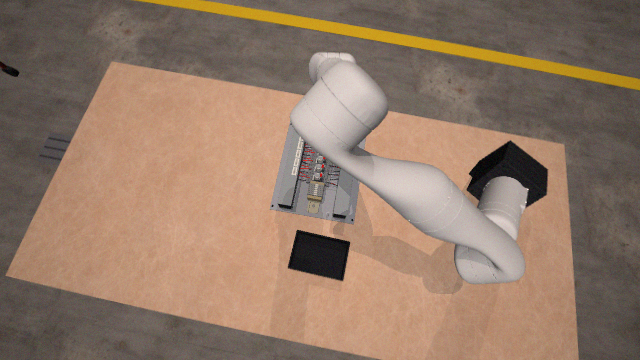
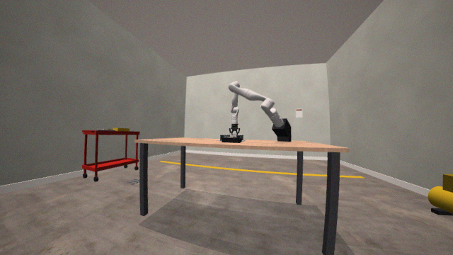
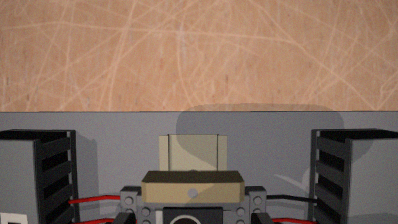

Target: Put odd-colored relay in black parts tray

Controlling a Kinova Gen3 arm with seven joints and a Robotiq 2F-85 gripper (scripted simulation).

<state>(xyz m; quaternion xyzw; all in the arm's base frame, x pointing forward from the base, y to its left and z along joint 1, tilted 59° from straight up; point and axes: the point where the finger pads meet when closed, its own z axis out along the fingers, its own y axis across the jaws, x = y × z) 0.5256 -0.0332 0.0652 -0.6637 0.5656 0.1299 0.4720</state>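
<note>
Now: hand 10 mm above the dark relay. From my hand the other things lie so: grey relay panel 40 mm behind, 100 mm to the left, 20 mm below; then black parts tray 170 mm behind, 340 mm to the left, 40 mm below.
</note>
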